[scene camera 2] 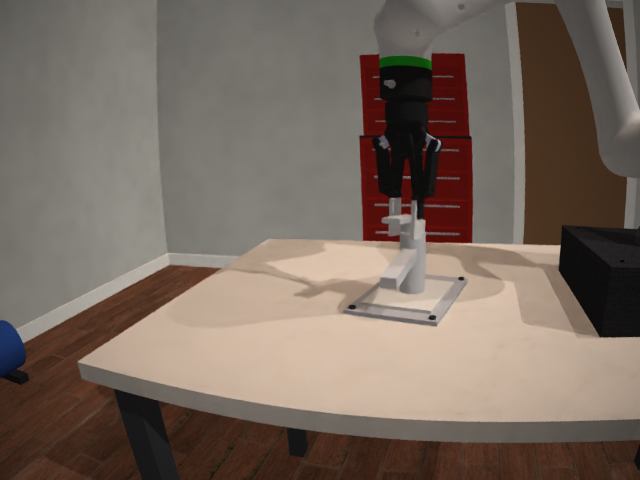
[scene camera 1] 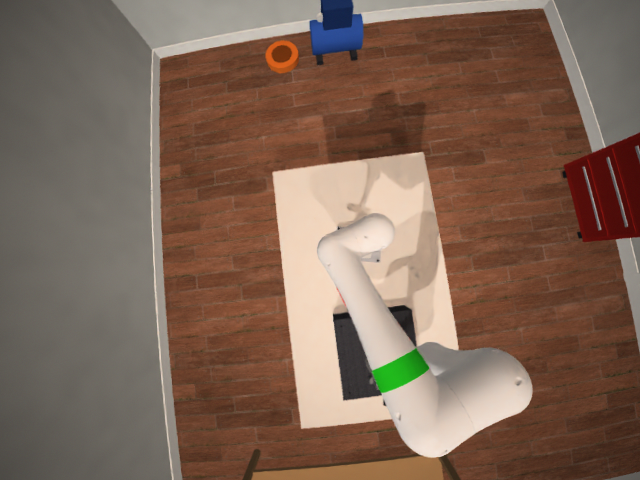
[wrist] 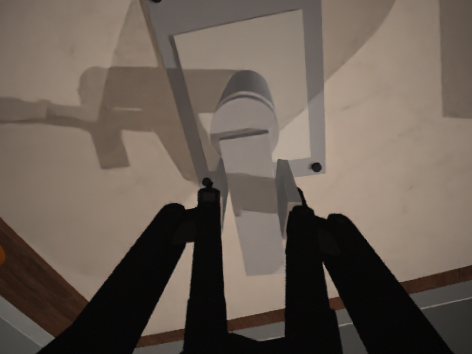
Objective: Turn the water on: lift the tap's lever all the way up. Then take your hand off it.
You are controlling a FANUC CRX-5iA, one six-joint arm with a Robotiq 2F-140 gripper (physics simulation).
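Places are measured from the arm's base along level axes (x ahead, y up, z right), in metres.
Where they show: gripper, fingertip midpoint: point(scene camera 2: 405, 236) point(wrist: 252, 173).
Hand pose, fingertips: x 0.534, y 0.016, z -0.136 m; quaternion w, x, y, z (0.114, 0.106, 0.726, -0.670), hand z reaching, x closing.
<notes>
After its pixels a point has its place.
The grey tap point(scene camera 2: 417, 263) {x 0.516, y -0.036, z -0.115 m} point(wrist: 245, 117) {x 0.526, y 0.037, z -0.084 m} stands upright on a flat base plate point(scene camera 1: 373, 256) {x 0.469, y -0.101, z -0.016 m} point(scene camera 2: 448, 305) {x 0.450, y -0.101, z -0.142 m} point(wrist: 315, 100) {x 0.457, y -0.100, z -0.124 m} on the table; the arm hides most of it in scene camera 1. Its spout point(scene camera 2: 397, 271) {x 0.531, y -0.027, z -0.198 m} point(wrist: 260, 250) points the same way as the lever point(scene camera 2: 395, 220) {x 0.532, y 0.058, z -0.205 m} point(wrist: 252, 192) {x 0.533, y 0.052, z -0.131 m} above it. The lever looks near level in scene camera 2, though its exact tilt is hard to tell. My gripper point(scene camera 2: 404, 217) point(wrist: 252, 173) {x 0.534, y 0.016, z -0.136 m} points down over the tap and is shut on the lever, with one flat pad along each side. The gripper is hidden in scene camera 1.
A black box point(scene camera 1: 354, 356) {x 0.011, y 0.005, z -0.122 m} point(scene camera 2: 581, 289) {x 0.194, y -0.080, z -0.072 m} stands on the table point(scene camera 1: 305, 372) {x -0.122, y -0.109, z -0.354 m} point(scene camera 2: 289, 372) {x 0.613, y -0.108, z -0.429 m} beside the tap, under the arm. Away from the table are a red drawer cabinet point(scene camera 1: 594, 201) point(scene camera 2: 449, 170), a blue tank point(scene camera 1: 337, 38) and an orange ring-shaped container point(scene camera 1: 281, 68).
</notes>
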